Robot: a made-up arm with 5 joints.
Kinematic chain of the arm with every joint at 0, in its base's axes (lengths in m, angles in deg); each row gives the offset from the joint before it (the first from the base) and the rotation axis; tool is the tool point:
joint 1: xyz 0 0 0.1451 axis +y
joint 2: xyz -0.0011 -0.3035 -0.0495 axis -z
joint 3: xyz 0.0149 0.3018 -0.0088 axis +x
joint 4: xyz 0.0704 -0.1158 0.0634 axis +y
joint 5: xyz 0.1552 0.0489 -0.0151 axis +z
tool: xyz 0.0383 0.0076 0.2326
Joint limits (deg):
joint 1: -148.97..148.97
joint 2: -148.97..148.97
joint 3: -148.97..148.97
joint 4: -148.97..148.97
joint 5: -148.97..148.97
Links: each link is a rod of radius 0.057 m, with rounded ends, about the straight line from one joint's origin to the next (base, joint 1, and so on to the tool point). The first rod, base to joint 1, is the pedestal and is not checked.
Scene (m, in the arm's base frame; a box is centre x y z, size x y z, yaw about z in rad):
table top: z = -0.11
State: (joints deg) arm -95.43 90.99 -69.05 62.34 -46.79
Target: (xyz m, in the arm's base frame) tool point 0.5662 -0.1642 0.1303
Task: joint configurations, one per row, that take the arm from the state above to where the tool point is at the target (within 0.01 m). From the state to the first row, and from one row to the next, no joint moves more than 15 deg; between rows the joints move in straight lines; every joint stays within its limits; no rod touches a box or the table.
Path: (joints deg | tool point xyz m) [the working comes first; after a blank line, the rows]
Joints at the target: 1.87 38.04 -99.78 32.71 -43.75
Straight joint move there: clear.

1: -81.53 83.43 -73.44 58.11 -46.36 | 0.0167 -0.6362 0.4804
2: -67.63 75.86 -77.83 53.87 -45.92 | 0.1186 -0.5849 0.5314
3: -53.73 68.30 -82.22 49.64 -45.49 | 0.2428 -0.5199 0.5404
4: -39.83 60.73 -86.61 45.41 -45.05 | 0.3702 -0.4427 0.4995
5: -25.93 53.17 -91.00 41.18 -44.62 | 0.4788 -0.3557 0.4094
6: -12.03 45.60 -95.39 36.94 -44.18 | 0.5490 -0.2617 0.2803
7: 1.87 38.04 -99.78 32.71 -43.75 | 0.5662 -0.1642 0.1303

